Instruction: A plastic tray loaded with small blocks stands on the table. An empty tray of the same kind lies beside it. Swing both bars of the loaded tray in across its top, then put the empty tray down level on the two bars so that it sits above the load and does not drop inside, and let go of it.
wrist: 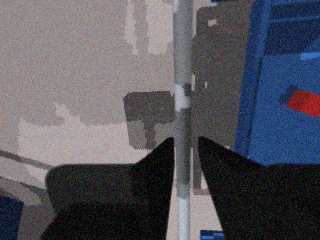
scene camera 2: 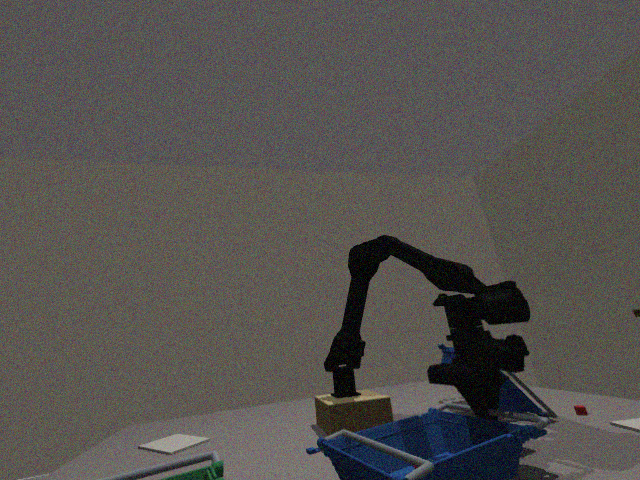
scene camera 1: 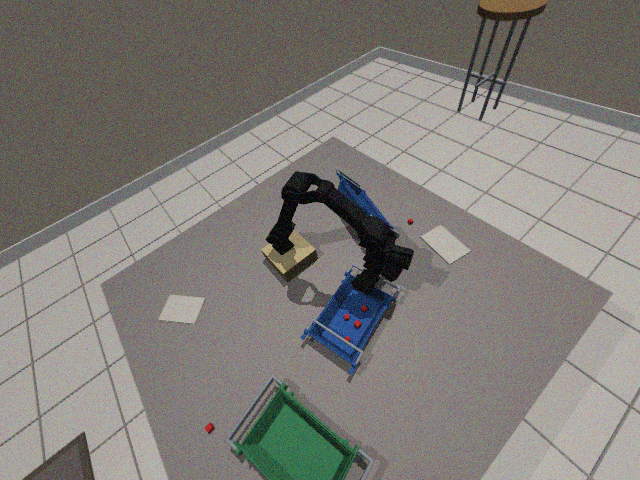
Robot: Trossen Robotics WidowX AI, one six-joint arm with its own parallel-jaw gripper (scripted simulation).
Labels:
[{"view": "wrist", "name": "my gripper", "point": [185, 142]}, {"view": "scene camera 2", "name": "my gripper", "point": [490, 424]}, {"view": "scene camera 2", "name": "blue tray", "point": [511, 399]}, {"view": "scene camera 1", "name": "my gripper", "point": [374, 279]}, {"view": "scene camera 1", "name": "blue tray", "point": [357, 195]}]

